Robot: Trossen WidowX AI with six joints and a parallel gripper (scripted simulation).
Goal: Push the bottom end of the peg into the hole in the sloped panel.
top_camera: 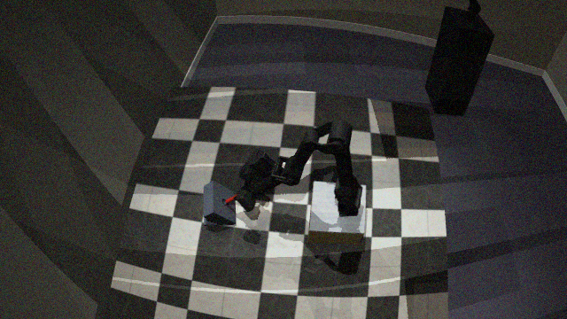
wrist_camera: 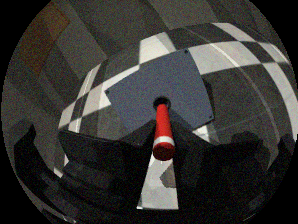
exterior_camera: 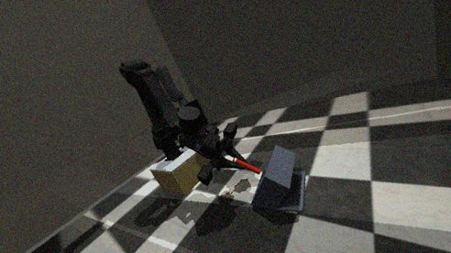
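My gripper tip is 6 cm short of the dark sloped panel and 4 cm above it. Also, from my gripper tip: red peg 1 cm behind, 1 cm above.
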